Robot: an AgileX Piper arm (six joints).
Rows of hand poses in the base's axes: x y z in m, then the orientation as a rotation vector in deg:
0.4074 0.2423 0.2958 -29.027 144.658 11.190
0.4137 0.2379 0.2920 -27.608 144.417 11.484
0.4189 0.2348 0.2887 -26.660 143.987 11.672
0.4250 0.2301 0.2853 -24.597 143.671 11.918
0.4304 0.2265 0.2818 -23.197 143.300 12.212
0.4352 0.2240 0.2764 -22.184 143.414 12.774
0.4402 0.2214 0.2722 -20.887 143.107 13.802
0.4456 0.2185 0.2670 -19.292 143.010 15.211
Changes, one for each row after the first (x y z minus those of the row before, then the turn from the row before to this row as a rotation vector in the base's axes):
0.0063 -0.0044 -0.0038 0.587 -0.308 -0.929
0.0052 -0.0031 -0.0033 0.441 -0.462 -0.605
0.0061 -0.0047 -0.0034 0.725 -0.419 -1.400
0.0054 -0.0036 -0.0035 0.610 -0.401 -0.916
0.0048 -0.0025 -0.0054 0.614 0.153 -0.604
0.0050 -0.0026 -0.0042 1.083 -0.180 -0.684
0.0054 -0.0029 -0.0052 1.383 0.099 -0.816

